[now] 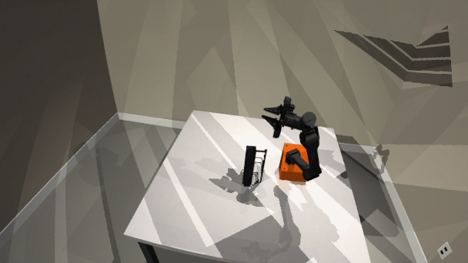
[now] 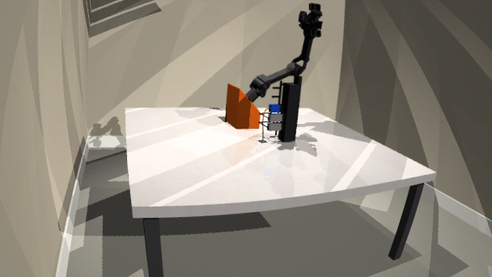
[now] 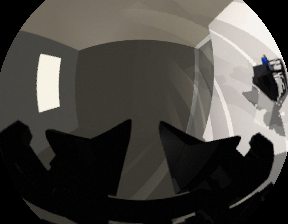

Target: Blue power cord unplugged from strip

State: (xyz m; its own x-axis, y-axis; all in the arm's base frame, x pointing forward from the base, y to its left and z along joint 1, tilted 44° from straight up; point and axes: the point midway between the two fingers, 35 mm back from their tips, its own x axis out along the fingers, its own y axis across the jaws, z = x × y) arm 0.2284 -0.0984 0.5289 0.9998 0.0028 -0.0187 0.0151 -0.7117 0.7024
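Right now the blue plug is 46 cm below my gripper tip, 22 cm to the right of it and 6 cm ahead of it.
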